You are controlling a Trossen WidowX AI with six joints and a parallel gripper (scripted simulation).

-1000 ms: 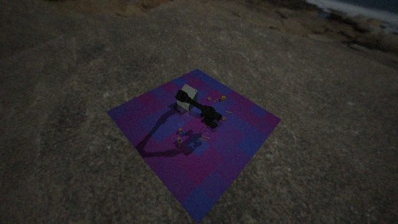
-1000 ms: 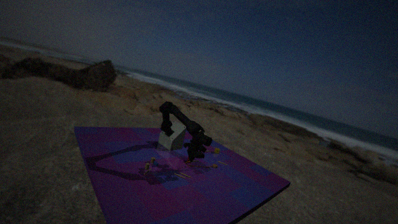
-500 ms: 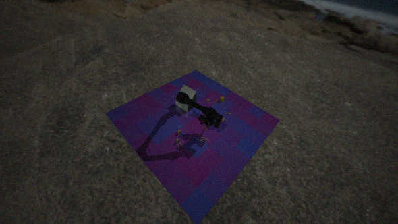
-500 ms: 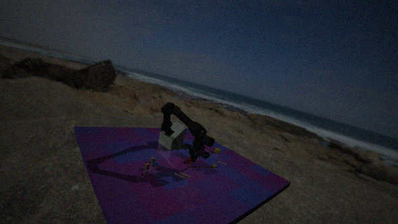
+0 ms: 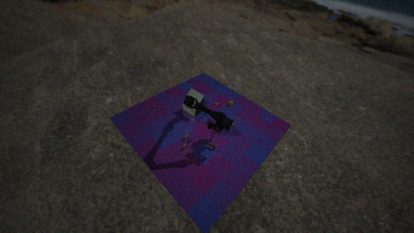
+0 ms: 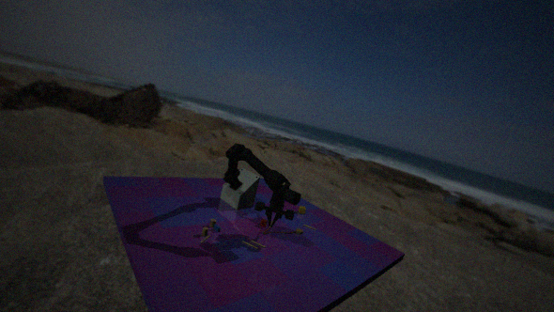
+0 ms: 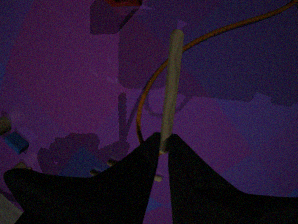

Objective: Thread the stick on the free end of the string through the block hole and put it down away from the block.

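Now: the red block 100 mm behind my gripper tip, 70 mm to the left of it and 40 mm below it. Also, from my gripper tip: yellow cube: 470 mm to the left, 150 mm behind, 40 mm below; then blue piece: 200 mm to the right, 140 mm behind, 50 mm below; then round button: 220 mm to the left, 50 mm below, 30 mm ahead.
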